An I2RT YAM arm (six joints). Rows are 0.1 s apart.
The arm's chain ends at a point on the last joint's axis. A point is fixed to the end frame.
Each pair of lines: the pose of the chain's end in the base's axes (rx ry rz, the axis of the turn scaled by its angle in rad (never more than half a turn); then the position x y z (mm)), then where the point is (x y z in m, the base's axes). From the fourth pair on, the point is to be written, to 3 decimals.
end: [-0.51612 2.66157 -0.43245 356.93 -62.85 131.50]
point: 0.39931 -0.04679 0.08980
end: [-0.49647 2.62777 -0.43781 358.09 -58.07 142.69]
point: 0.40208 -0.04217 0.10262
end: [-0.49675 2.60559 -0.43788 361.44 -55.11 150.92]
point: 0.40616 -0.03892 0.11179
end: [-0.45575 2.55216 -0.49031 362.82 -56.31 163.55]
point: 0.410 -0.042 0.127
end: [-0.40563 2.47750 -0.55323 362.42 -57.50 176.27]
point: 0.413 -0.046 0.143
